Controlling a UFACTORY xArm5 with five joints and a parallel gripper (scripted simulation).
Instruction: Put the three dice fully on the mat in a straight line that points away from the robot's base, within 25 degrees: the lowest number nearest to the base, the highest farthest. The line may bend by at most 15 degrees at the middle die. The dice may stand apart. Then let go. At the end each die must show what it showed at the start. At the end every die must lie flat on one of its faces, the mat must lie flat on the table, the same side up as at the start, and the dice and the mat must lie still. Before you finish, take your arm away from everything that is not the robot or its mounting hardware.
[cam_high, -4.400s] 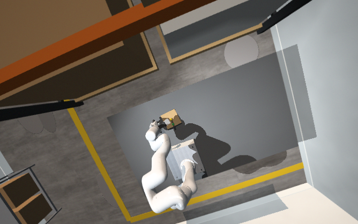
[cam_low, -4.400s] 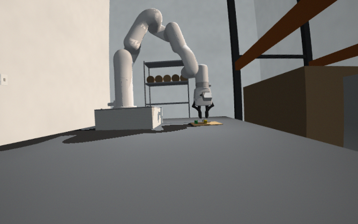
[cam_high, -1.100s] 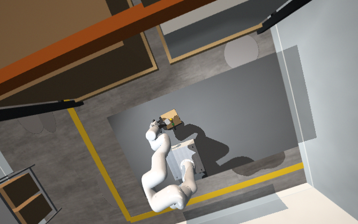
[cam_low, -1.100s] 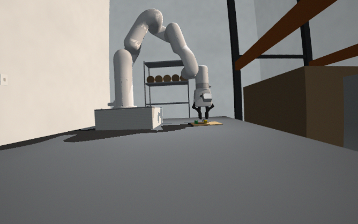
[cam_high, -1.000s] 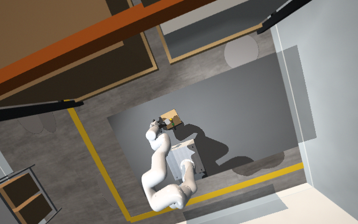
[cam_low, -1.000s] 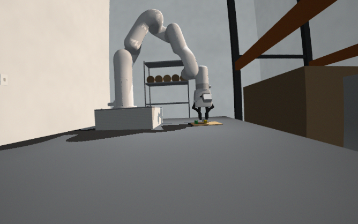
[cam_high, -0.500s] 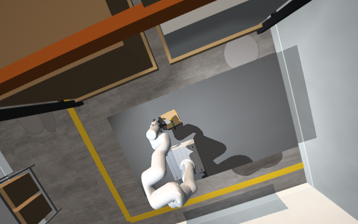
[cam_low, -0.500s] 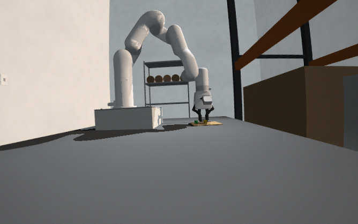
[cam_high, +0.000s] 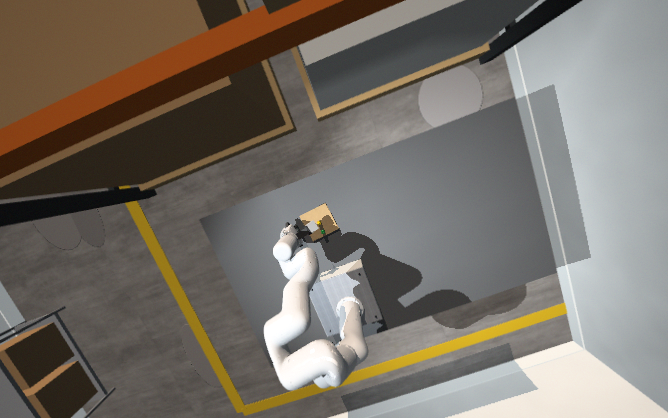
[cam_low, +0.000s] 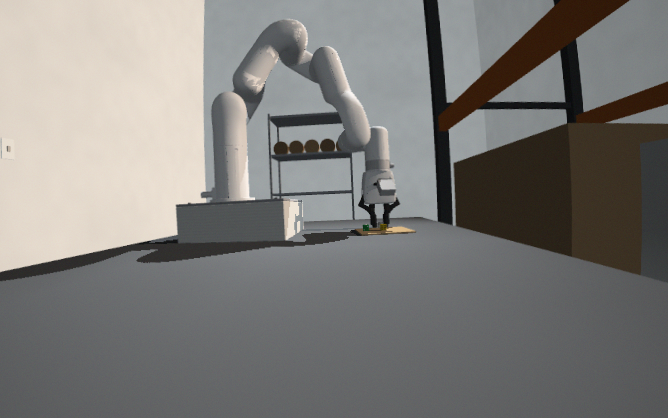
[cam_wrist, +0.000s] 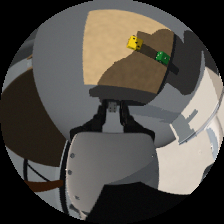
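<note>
Now: hand 10 mm above the white die. From my hand the other things lie so: yellow die: 20 mm behind, 110 mm to the right, 10 mm below; then green die: 70 mm behind, 110 mm to the right, 10 mm below; then tan mat: 20 mm behind, 110 mm to the right, 20 mm below.
</note>
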